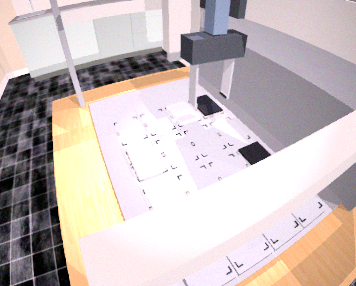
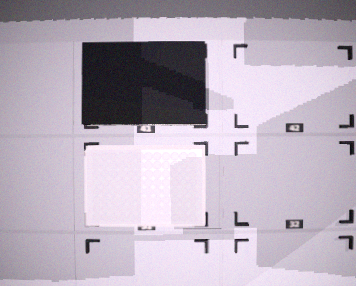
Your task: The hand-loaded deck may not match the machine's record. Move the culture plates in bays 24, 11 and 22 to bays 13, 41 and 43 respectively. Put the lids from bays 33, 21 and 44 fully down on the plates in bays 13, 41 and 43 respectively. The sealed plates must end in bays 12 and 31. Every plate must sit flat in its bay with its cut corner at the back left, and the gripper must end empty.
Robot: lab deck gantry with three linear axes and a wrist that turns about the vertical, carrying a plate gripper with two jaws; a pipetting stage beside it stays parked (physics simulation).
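Where they show: gripper, fingertip midpoint: (image 1: pixel 209 100); robot's base, link origin: (image 1: pixel 114 123).
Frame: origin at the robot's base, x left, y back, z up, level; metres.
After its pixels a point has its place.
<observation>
My gripper (image 1: pixel 209 100) @(x 0.257, y -0.228, z 0.160 m) hangs above the back of the deck with its two jaws wide apart and no object between them. A black-lidded plate (image 1: pixel 209 105) @(x 0.371, y -0.080, z 0.017 m) (image 2: pixel 144 82) @(x 0.364, y -0.065, z 0.017 m) sits in bay 41; a thin pale edge shows beneath the lid. A pale plate (image 1: pixel 182 114) @(x 0.247, y -0.084, z 0.014 m) (image 2: pixel 145 187) @(x 0.256, y -0.065, z 0.014 m) with a well pattern lies in bay 31, in front of it. Another black-topped plate (image 1: pixel 255 152) @(x 0.364, y -0.367, z 0.017 m) sits farther right in the back row. A pale, washed-out plate (image 1: pixel 149 162) @(x 0.049, y -0.251, z 0.014 m) lies at the deck's left side. Bay 13 cannot be made out through glare and the beam. Cut corners cannot be made out.
A broad white beam (image 1: pixel 210 200) @(x -0.020, y -0.614, z 0.400 m) crosses the front and hides part of the deck. A thin upright post (image 1: pixel 70 62) @(x -0.101, y 0.207, z 0.205 m) stands at the back left. Bay label 42 (image 2: pixel 294 128) @(x 0.317, y -0.228, z 0.000 m) and bay label 32 (image 2: pixel 294 224) @(x 0.211, y -0.228, z 0.000 m) show beside bare bays with black corner marks.
</observation>
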